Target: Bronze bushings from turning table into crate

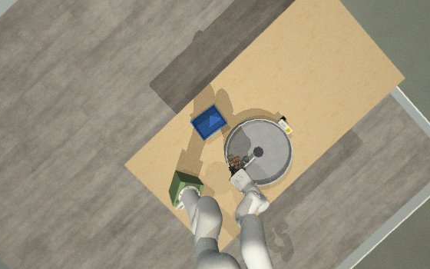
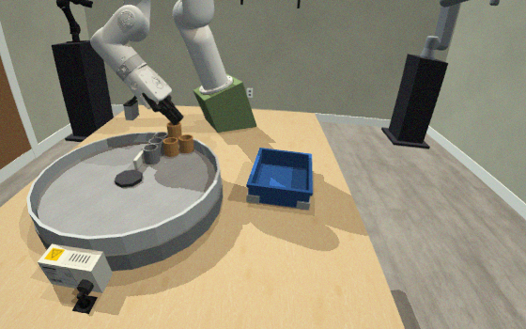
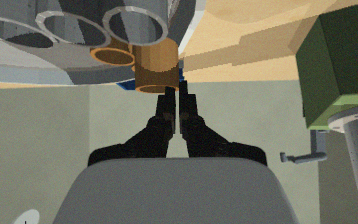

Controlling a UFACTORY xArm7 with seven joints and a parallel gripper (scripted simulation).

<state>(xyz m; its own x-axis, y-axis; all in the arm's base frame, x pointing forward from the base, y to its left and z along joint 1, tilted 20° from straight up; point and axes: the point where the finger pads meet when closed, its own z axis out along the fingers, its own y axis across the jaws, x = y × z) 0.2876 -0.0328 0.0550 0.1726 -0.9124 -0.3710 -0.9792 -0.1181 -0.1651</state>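
The blue crate is 30 cm to the left of my hand, 11 cm below it and 7 cm ahead of it. From my hand the other things lie so: grey turning table (19 cm ahead, 9 cm below, 5 cm to the right).
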